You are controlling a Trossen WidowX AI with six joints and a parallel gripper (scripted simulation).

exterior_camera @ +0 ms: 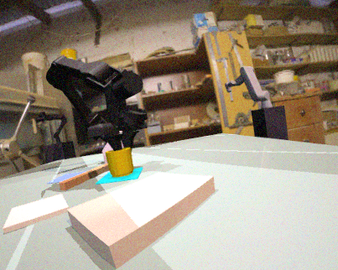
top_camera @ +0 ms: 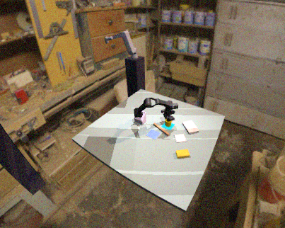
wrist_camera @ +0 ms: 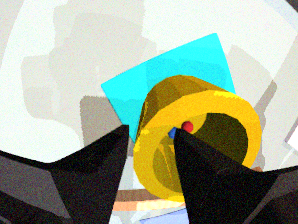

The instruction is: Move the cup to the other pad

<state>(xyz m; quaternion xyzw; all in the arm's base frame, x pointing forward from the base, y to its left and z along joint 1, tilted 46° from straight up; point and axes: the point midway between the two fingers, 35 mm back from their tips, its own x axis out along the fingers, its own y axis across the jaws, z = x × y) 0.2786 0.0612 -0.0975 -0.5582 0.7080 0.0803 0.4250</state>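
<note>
Now: the yellow cup 2 cm ahead of my gripper tip, 1 cm to the right of it and 1 cm below it. Also, from my gripper tip: orange stick (1 cm behind, 12 cm to the right, 4 cm below); cyan pad (3 cm ahead, 2 cm to the right, 5 cm below); pale blue pad (4 cm behind, 22 cm to the right, 5 cm below).
</note>
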